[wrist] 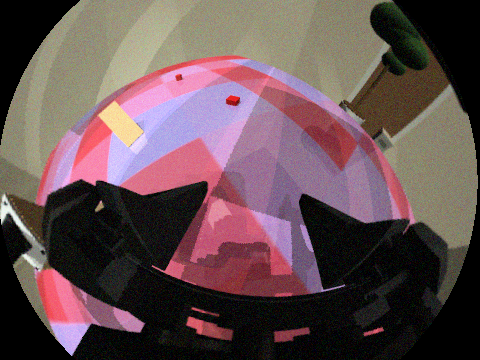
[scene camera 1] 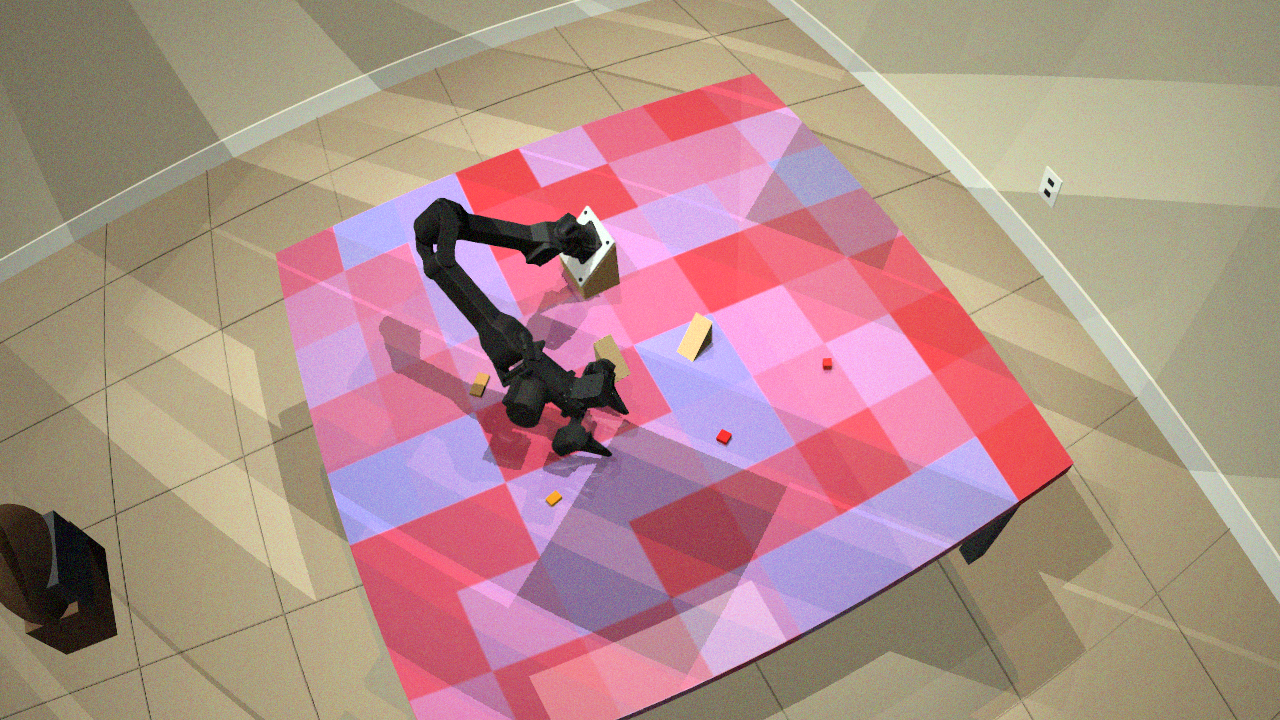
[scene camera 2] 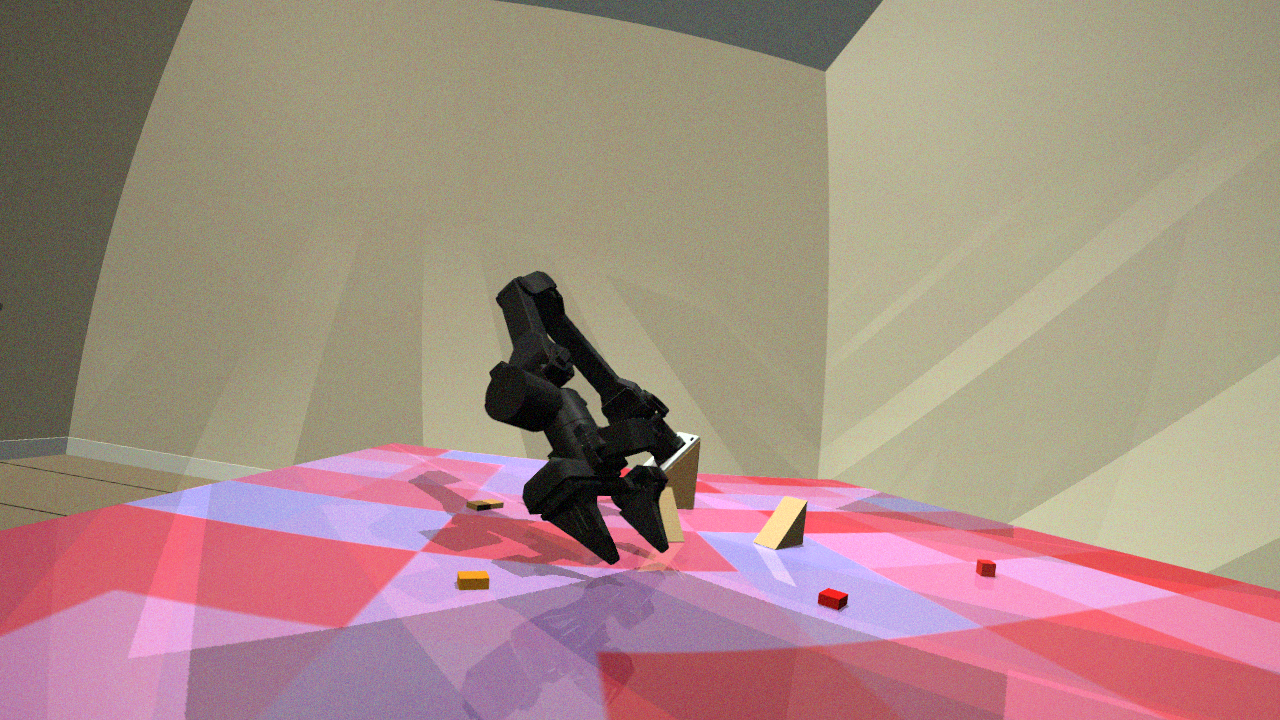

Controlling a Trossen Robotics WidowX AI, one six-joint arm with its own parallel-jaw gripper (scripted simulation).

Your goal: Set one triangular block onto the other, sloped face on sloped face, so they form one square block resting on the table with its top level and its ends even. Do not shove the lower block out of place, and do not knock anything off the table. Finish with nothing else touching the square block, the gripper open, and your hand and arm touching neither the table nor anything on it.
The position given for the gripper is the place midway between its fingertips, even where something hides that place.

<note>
The gripper [scene camera 2: 642, 556] is open, holding nothing. Further things: a tan triangular block [scene camera 2: 785, 528] and a tan triangular block [scene camera 2: 668, 510].
The gripper also shows in the wrist view [wrist: 254, 192] and in scene camera 1 [scene camera 1: 618, 434].
</note>
